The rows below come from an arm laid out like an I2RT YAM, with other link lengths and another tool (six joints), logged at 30 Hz.
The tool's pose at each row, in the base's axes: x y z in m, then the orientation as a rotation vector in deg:
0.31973, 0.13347, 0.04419, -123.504, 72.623, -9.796
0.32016, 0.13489, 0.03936, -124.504, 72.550, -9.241
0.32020, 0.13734, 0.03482, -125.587, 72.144, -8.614
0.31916, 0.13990, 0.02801, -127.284, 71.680, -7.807
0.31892, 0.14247, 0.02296, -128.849, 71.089, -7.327
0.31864, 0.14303, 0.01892, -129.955, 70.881, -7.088
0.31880, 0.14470, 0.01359, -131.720, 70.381, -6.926
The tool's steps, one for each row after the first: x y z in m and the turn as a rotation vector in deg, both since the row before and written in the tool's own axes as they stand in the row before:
-0.00001, 0.00196, 0.00466, -0.951, -0.104, -0.318
-0.00112, 0.00164, 0.00476, -0.917, -0.263, -0.531
-0.00136, 0.00357, 0.00628, -1.453, -0.214, -0.764
-0.00127, 0.00185, 0.00521, -1.202, -0.082, -0.855
0.00012, 0.00206, 0.00353, -0.899, 0.095, -0.494
-0.00032, 0.00186, 0.00526, -1.309, 0.236, -0.929

